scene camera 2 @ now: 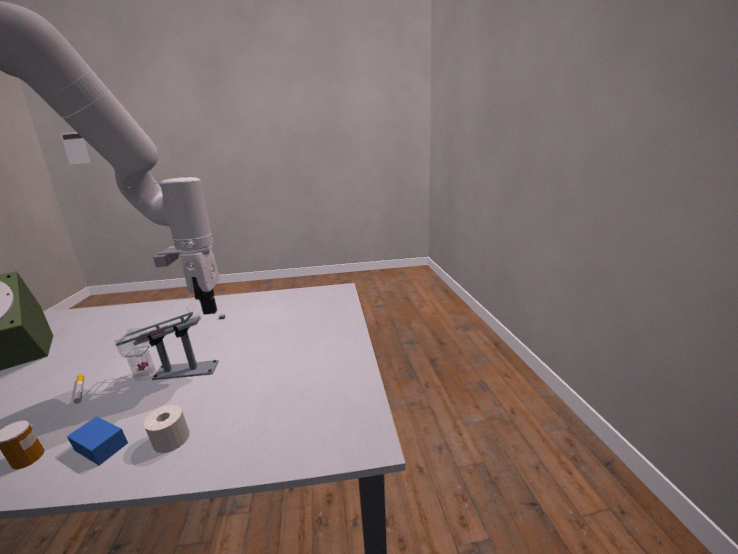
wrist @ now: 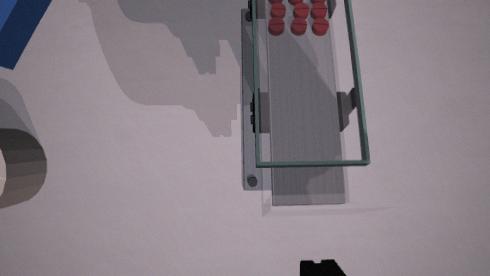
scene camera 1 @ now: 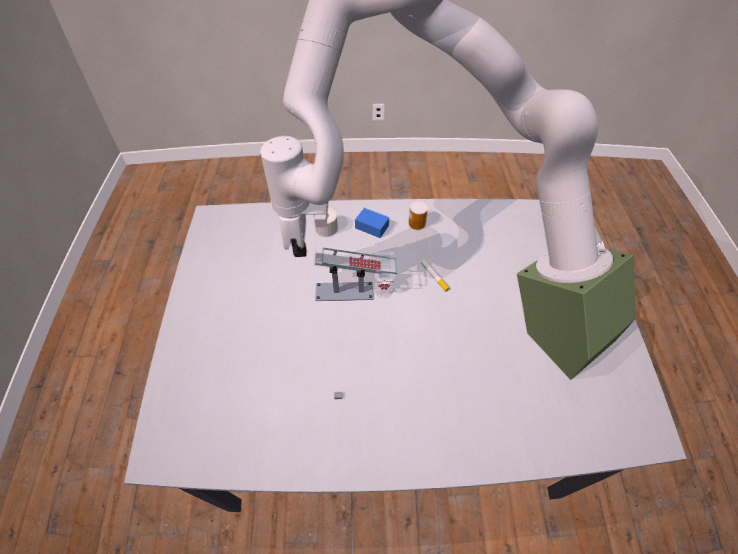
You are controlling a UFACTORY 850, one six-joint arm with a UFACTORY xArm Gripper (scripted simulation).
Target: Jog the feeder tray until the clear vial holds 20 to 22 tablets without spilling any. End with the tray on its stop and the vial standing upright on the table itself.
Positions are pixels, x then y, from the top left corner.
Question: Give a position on a blue block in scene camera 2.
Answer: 97, 440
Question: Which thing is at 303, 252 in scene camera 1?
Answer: My gripper.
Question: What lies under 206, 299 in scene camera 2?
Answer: My gripper.
